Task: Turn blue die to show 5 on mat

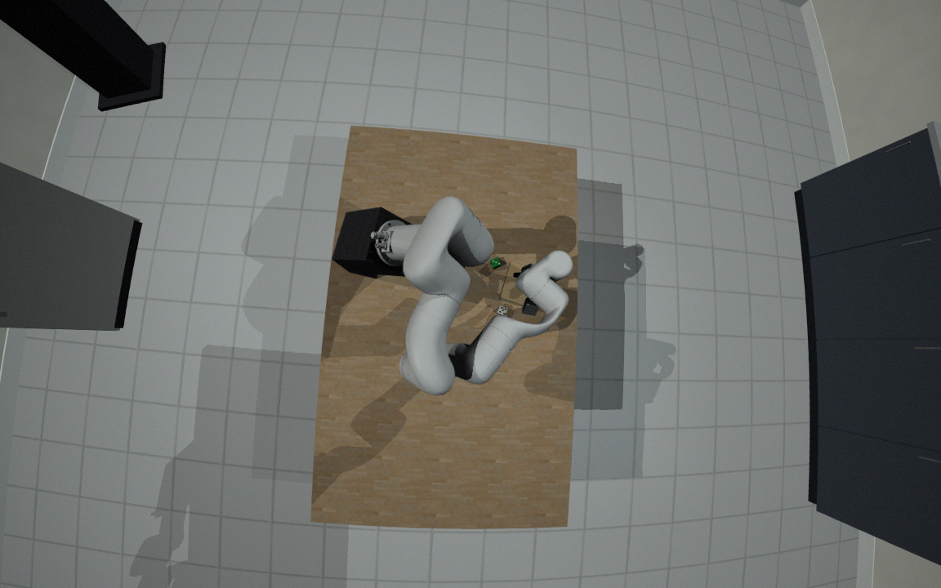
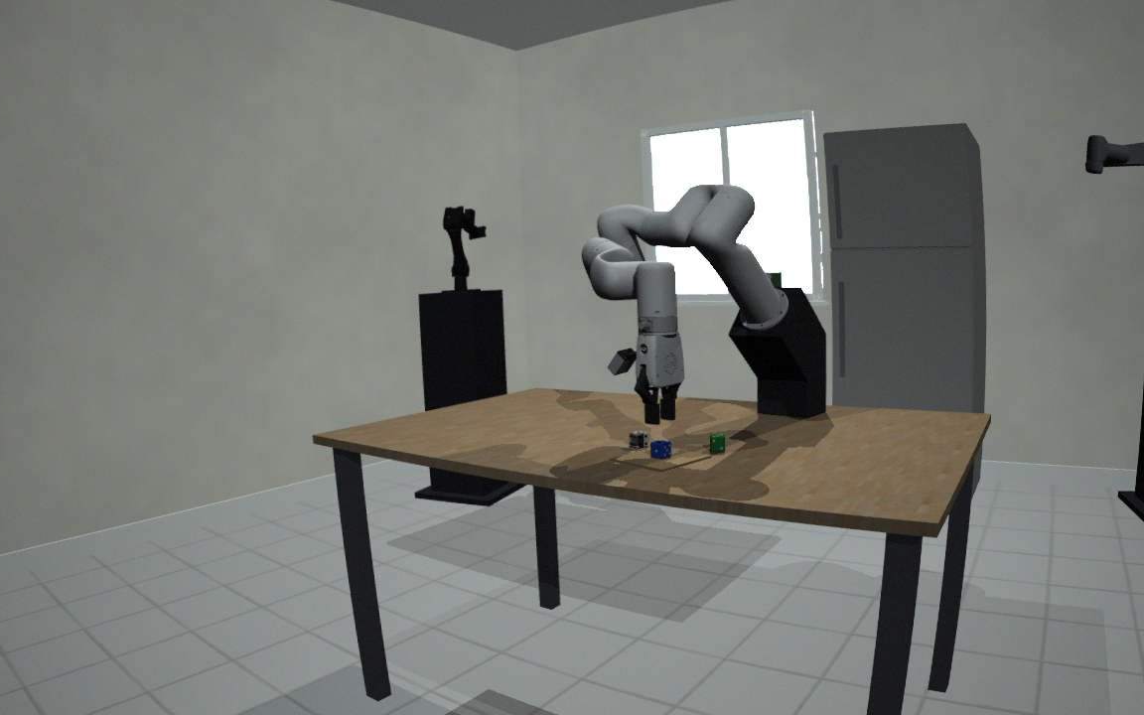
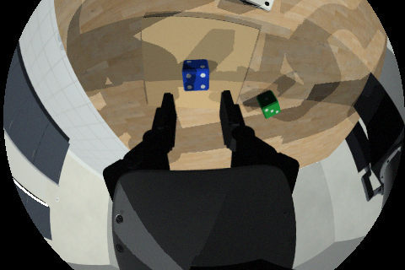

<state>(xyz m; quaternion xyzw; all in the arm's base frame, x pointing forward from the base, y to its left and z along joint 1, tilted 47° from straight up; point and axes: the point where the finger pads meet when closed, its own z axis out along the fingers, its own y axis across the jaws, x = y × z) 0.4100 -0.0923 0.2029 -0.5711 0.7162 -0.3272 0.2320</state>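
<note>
The blue die lies 7 cm below my hand. Round my hand: white die (10 cm behind, 8 cm to the right, 8 cm below); tan mat (9 cm below); green die (9 cm to the left, 9 cm behind, 8 cm below).
</note>
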